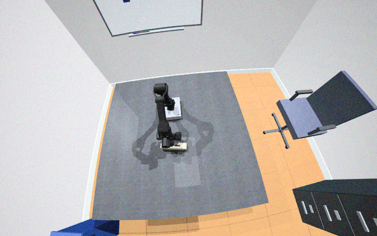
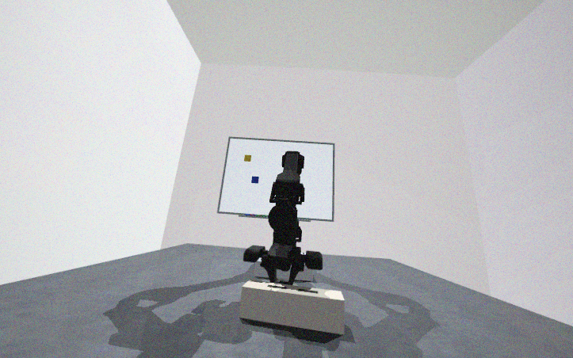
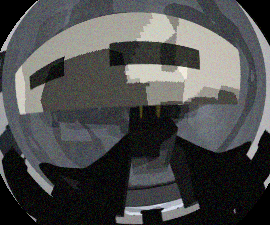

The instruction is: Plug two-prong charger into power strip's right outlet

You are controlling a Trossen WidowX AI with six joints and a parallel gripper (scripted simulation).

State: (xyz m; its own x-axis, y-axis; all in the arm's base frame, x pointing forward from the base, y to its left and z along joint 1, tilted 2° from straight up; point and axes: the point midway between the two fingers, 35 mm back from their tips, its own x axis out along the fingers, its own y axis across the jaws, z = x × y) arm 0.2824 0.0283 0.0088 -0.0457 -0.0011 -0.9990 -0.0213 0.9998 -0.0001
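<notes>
The dark two-prong charger is 2 cm ahead of my gripper tip and 1 cm above it.
</notes>
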